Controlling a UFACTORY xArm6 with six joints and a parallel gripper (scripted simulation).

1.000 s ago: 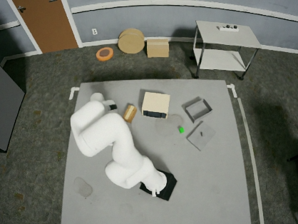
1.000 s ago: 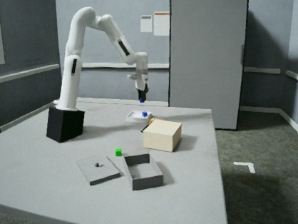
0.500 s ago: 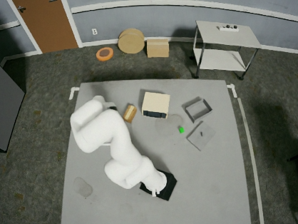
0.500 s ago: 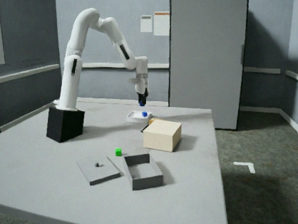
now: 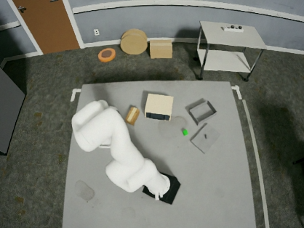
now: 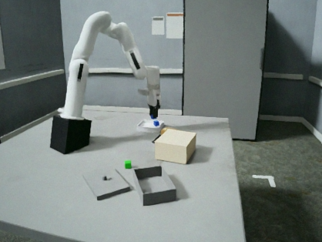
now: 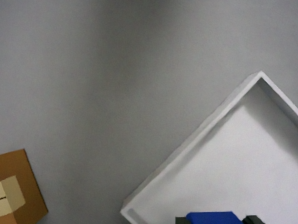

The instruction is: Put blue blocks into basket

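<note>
The white basket lies 100 mm below my hand, 40 mm to the left of it and 30 mm behind it. From my hand the other things lie so: light wooden cabinet 330 mm to the right, 150 mm ahead, 70 mm below; brown box 130 mm to the right, 120 mm ahead, 70 mm below; dark-rimmed drawer 320 mm to the right, 140 mm ahead, 70 mm below.
</note>
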